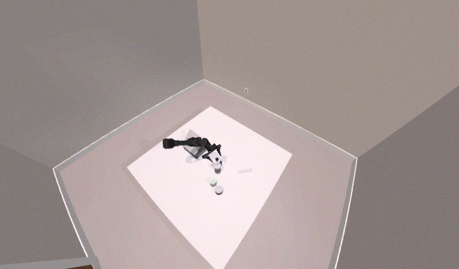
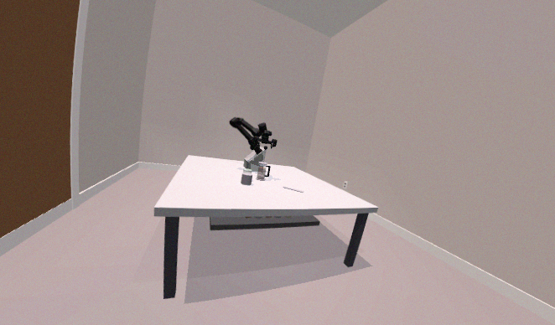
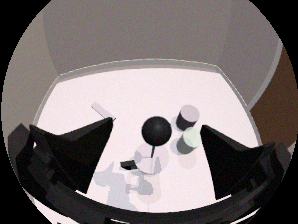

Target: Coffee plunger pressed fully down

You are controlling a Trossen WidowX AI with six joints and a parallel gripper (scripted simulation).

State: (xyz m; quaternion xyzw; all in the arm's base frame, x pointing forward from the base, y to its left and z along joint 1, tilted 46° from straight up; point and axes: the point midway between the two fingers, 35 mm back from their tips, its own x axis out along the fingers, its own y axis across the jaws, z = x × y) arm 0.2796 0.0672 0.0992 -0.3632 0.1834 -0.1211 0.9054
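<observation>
My gripper tip is 1 cm past the coffee press, 2 cm to the right of it and 13 cm above it. Round my gripper tip: green-topped cup 6 cm ahead, 12 cm to the right, 22 cm below.
</observation>
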